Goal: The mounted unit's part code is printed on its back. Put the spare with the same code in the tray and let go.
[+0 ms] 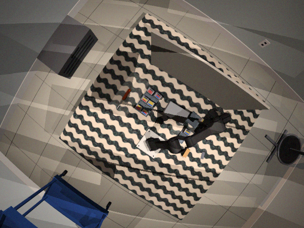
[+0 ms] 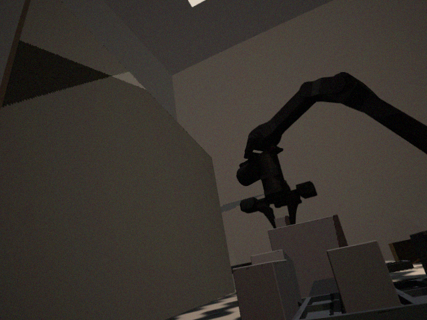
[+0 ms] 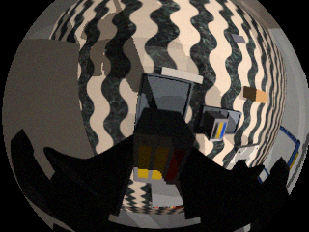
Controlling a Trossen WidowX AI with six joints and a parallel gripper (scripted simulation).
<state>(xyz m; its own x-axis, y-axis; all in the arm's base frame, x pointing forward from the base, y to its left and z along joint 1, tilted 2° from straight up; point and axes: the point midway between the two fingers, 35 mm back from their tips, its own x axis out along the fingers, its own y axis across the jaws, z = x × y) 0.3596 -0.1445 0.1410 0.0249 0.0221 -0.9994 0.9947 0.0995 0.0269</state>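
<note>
Now: the grey tray 12 cm below my gripper tip and 1 cm behind it. Also, from my gripper tip: spare unit: 2 cm above; then grey mounted unit: 18 cm to the left, 8 cm behind, 7 cm below; then large grey panel: 22 cm to the left, 16 cm ahead, 11 cm above.
</note>
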